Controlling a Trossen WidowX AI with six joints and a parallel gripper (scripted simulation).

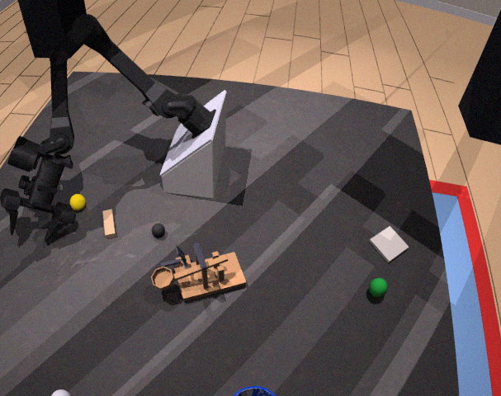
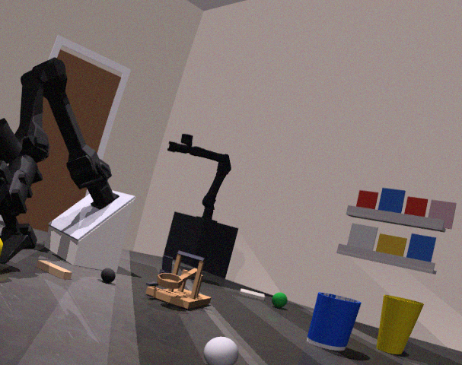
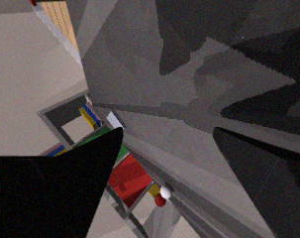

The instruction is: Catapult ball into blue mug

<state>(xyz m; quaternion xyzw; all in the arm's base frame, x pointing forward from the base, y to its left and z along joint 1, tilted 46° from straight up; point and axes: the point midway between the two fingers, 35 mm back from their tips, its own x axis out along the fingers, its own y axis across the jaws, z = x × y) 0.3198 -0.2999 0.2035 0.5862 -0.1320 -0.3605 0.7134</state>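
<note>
Right now the catapult upright frame is 43 cm to the left of my gripper tip, 3 cm above it and 2 cm behind it. From my gripper tip the other things lie so: wooden block: 17 cm to the left, 12 cm behind, 4 cm below; yellow ball: 15 cm behind, 6 cm to the left, 3 cm below; black ball: 30 cm to the left, 12 cm behind, 4 cm below.
</note>
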